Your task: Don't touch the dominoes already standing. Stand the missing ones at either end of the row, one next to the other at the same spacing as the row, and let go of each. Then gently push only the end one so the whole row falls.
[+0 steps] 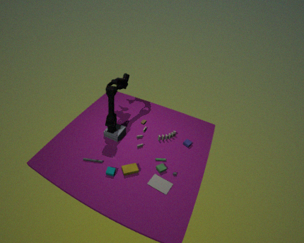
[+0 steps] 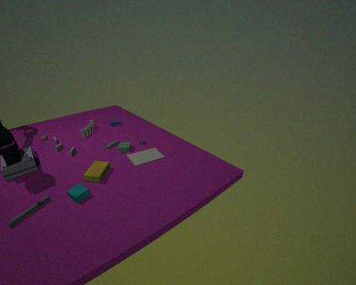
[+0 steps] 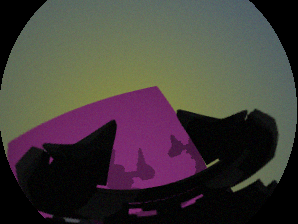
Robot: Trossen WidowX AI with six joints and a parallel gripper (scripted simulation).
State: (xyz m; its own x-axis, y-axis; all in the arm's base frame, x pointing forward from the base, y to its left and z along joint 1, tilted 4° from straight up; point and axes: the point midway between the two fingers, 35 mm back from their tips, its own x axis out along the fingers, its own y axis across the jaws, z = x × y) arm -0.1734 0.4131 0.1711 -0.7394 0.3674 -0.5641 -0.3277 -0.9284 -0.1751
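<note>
The yellow block is 68 cm to the right of my gripper tip, 52 cm ahead of it and 19 cm below it. Round my gripper tip: grey bar (75 cm to the right, 22 cm ahead, 19 cm below); then brown piece (39 cm ahead, 20 cm below, 13 cm to the right); then green stick (69 cm ahead, 49 cm to the right, 20 cm below).
</note>
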